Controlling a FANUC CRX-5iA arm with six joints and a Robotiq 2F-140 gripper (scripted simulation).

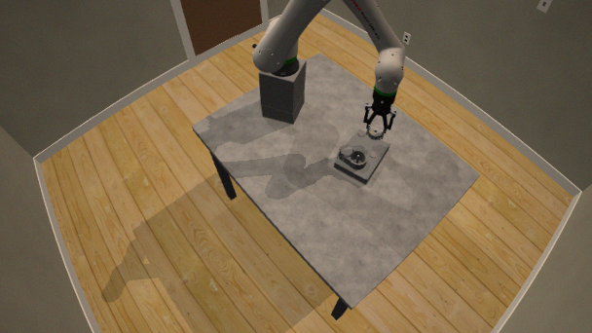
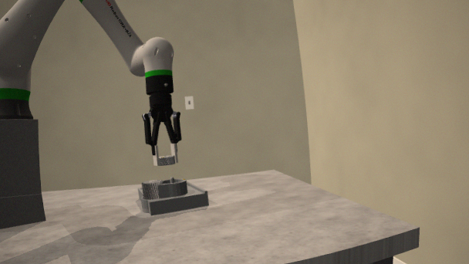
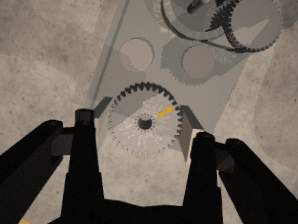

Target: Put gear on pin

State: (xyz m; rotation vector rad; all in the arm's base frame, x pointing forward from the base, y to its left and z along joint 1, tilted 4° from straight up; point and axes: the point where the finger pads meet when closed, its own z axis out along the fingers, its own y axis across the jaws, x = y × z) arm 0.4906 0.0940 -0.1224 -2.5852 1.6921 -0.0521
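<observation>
The loose gear lies 2 cm below my hand.
</observation>
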